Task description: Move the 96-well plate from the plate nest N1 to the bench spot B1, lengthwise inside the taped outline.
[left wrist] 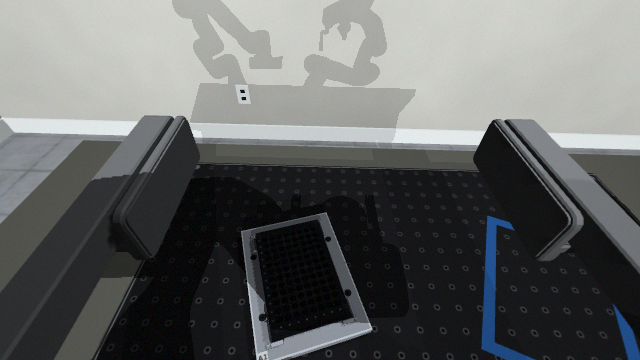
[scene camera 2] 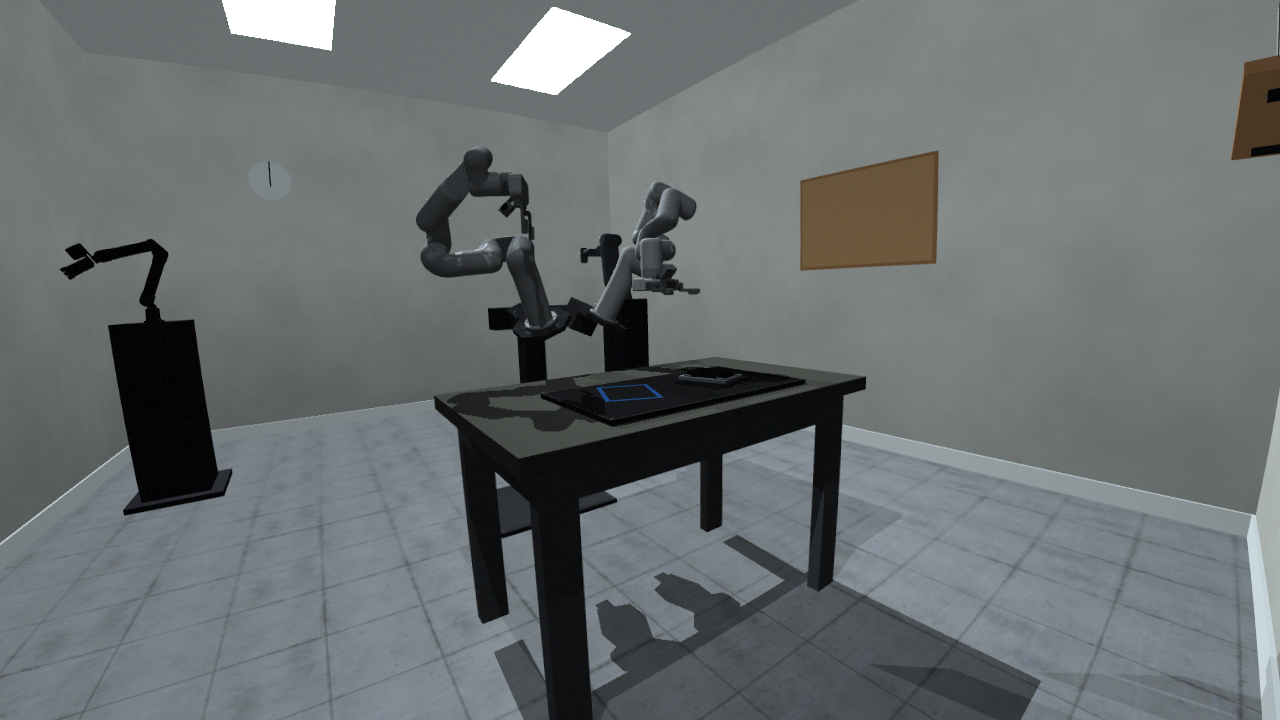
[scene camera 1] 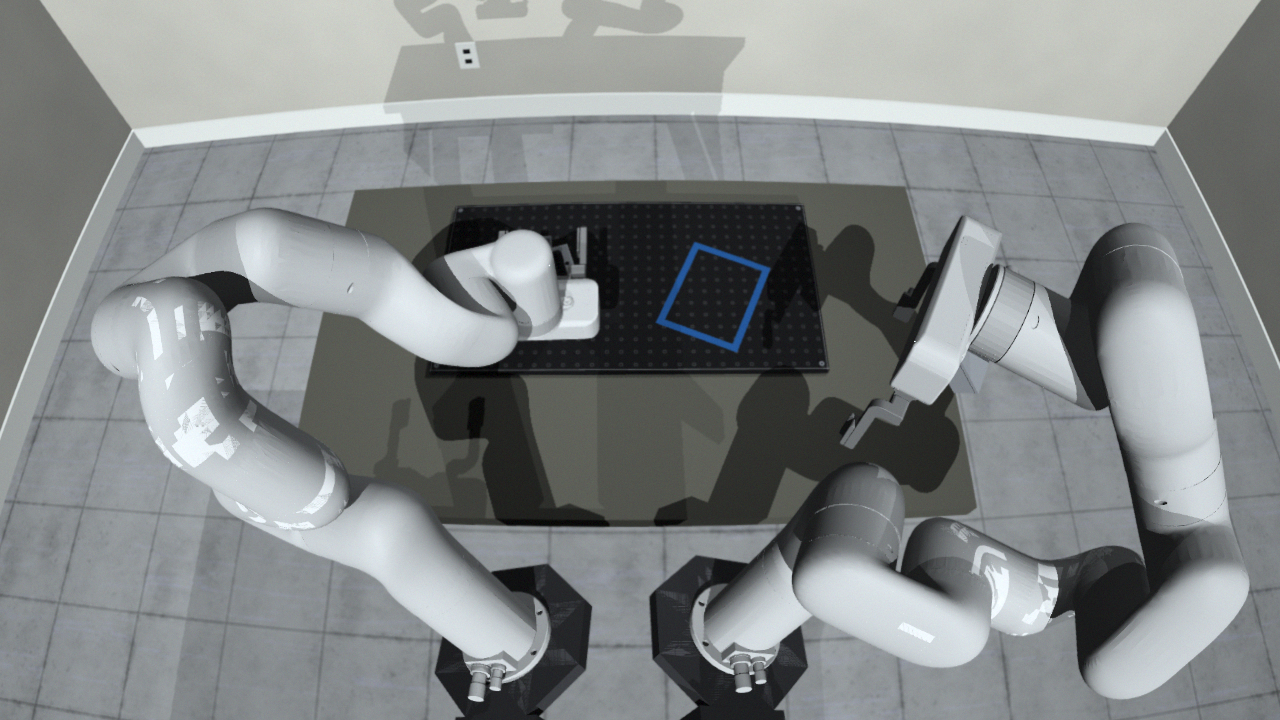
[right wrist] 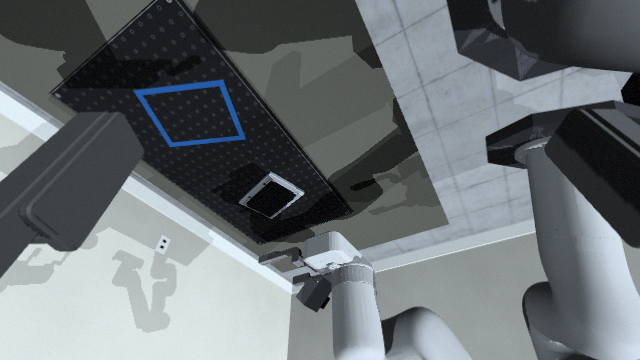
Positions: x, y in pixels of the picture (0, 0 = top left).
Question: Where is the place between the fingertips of my left gripper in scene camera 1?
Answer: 543, 231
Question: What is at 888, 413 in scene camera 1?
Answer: My right gripper.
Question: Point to a black 96-well plate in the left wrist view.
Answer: At 302, 290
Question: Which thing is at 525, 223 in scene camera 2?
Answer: My right gripper.
